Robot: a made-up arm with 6 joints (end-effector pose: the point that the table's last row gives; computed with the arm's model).
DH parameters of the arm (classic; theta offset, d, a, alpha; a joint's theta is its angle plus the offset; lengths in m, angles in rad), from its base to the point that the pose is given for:
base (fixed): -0.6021 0 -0.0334 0
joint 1: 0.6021 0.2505 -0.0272 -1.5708
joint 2: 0.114 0 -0.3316 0
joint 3: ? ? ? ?
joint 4: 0 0.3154 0.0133 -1.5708
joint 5: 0 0.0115 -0.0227 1.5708
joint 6: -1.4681 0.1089 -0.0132 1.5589
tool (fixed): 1.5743 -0.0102 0 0
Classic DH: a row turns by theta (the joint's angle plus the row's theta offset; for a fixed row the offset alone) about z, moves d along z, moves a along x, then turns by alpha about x.
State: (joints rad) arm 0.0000 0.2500 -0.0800 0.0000 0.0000 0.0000
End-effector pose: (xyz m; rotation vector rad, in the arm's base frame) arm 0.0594 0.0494 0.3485 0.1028 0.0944 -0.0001
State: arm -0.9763 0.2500 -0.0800 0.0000 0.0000 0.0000
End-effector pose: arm 0.0464 -0.0360 0.3485 0.1406 0.0366 -0.9748
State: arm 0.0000 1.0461 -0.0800 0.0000 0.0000 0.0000
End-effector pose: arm 0.0951 0.0494 0.2375 0.0979 0.8898 -0.0413
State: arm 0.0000 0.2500 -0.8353 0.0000 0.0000 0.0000
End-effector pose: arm -0.0422 0.0494 0.6446 0.0974 -0.6602 0.0385
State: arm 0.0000 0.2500 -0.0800 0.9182 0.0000 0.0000
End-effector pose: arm 0.0610 0.0388 0.3686 1.0207 0.0845 -0.0330
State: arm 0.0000 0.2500 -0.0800 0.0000 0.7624 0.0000
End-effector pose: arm 0.0324 0.0494 0.2715 0.0983 0.8561 -0.0396
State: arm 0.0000 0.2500 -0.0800 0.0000 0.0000 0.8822
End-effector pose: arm 0.0605 0.0510 0.3626 0.9848 0.0852 -0.0317
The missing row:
joint 3: 1.3696 0.0048 -0.0145 1.5708
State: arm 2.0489 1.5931 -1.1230 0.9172 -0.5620 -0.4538
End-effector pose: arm -0.1970 0.3983 0.4863 0.3472 0.4040 1.5809
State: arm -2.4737 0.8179 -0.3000 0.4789 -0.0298 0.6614
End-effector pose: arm -0.1519 -0.1086 0.3765 0.9795 -1.3941 -2.2727
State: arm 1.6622 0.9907 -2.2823 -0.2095 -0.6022 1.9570
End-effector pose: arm -0.0454 -0.1754 0.9398 -1.6688 0.0156 -1.9932
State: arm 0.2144 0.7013 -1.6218 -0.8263 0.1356 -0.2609
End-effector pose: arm -0.0446 0.0228 0.8433 -0.7655 -0.8582 -0.3415
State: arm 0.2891 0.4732 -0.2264 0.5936 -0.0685 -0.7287
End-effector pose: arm 0.0812 0.0698 0.3909 -0.0514 0.1094 0.2555
